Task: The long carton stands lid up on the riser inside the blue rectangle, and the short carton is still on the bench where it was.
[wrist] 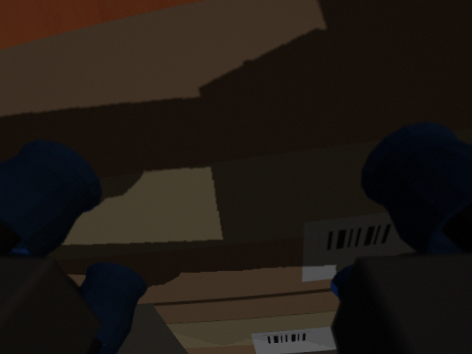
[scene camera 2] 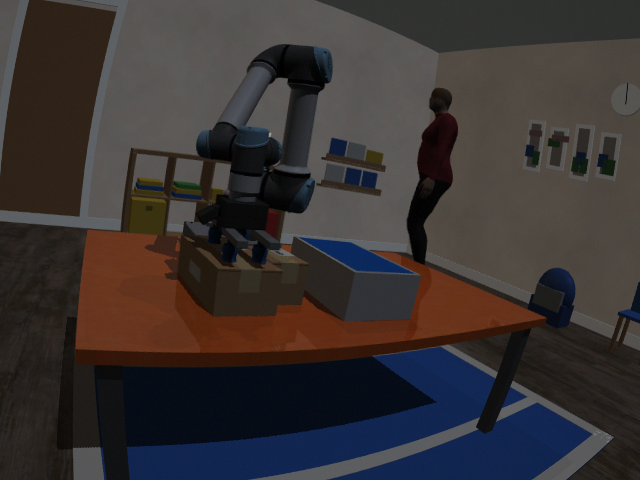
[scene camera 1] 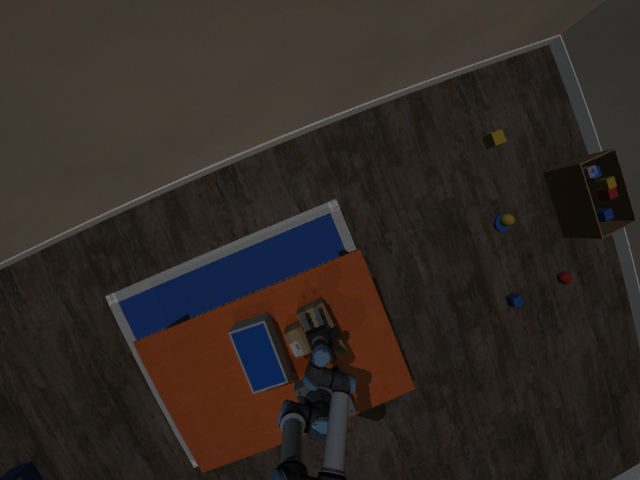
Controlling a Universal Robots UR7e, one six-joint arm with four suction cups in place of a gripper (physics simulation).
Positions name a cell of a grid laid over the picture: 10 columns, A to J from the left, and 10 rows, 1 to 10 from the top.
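A grey riser (wrist: D10) is 36 cm from the lens. There is a long carton (wrist: E5) as well, and its marked spot and the one on the grey riser are 31 cm apart. The carton itself is 8 cm from the lens, and my suction head (wrist: I5) is likewise 8 cm from the lens.
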